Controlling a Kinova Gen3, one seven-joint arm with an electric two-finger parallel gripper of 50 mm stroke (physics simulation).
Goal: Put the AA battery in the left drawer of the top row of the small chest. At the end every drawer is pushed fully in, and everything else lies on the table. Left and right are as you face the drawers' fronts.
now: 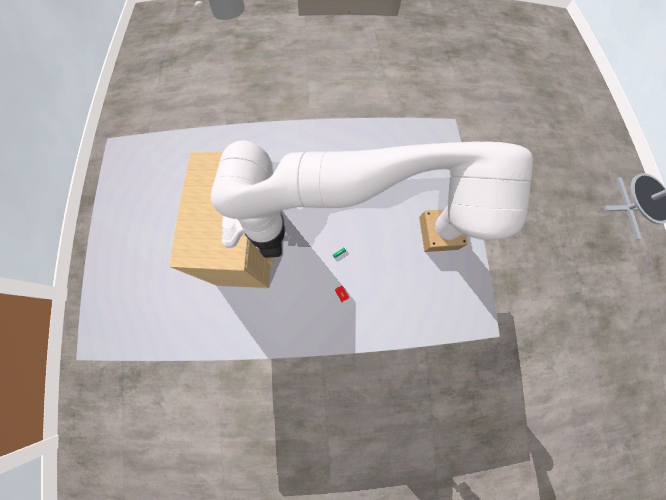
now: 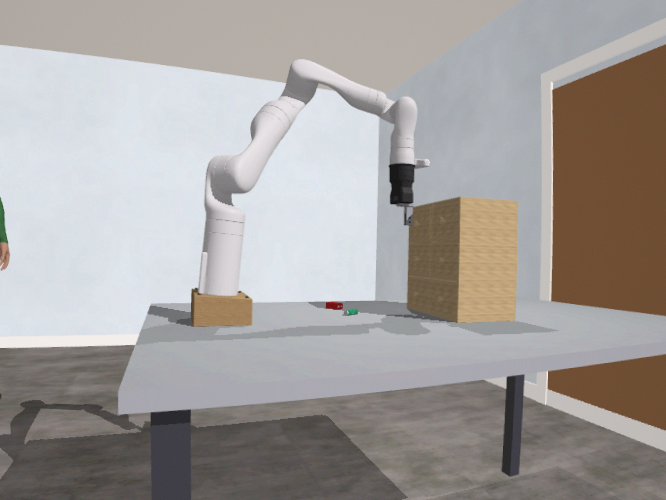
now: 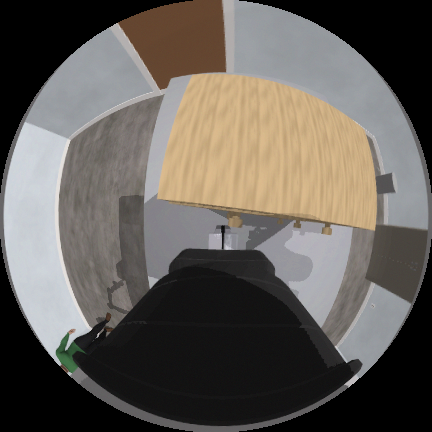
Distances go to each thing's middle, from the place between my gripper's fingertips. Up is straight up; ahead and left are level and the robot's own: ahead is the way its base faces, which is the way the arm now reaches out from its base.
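For the wooden chest (image 2: 488,228), my hand is 100 mm above it, and it's also 90 mm to the left of it and 120 mm short of it.
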